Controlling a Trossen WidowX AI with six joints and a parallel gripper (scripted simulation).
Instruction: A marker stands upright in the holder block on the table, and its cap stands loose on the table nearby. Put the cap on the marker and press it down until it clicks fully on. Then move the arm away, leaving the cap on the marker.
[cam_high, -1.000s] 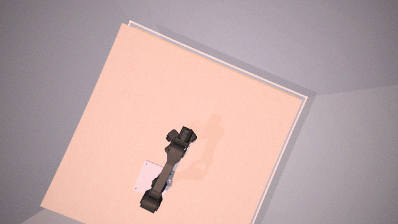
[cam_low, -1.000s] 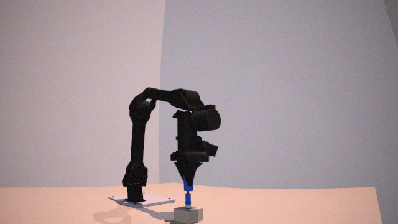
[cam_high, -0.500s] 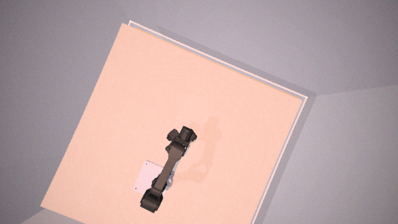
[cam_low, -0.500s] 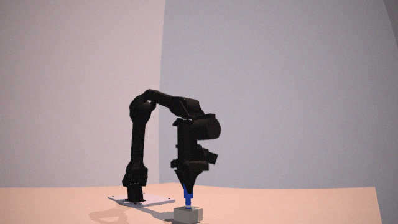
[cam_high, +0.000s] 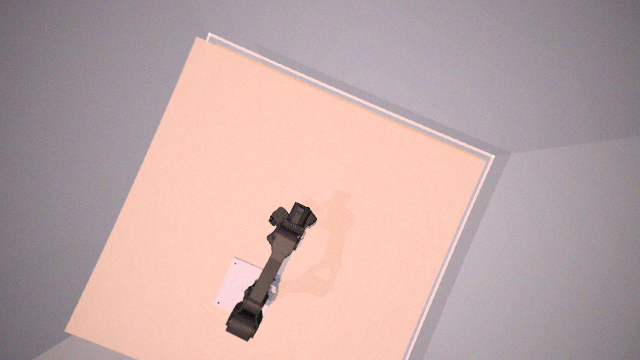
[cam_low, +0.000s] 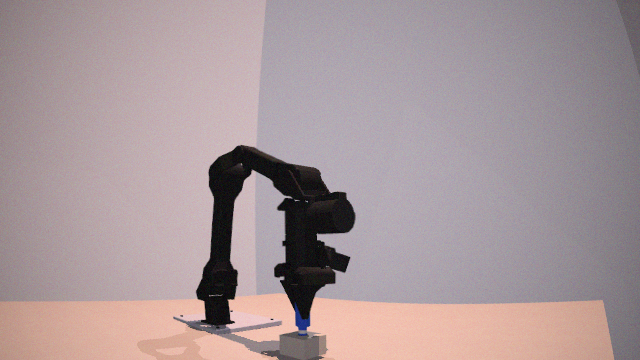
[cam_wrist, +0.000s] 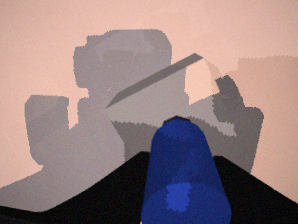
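The blue cap is 10 mm above my gripper tip. Round my gripper tip: holder block (50 mm below).
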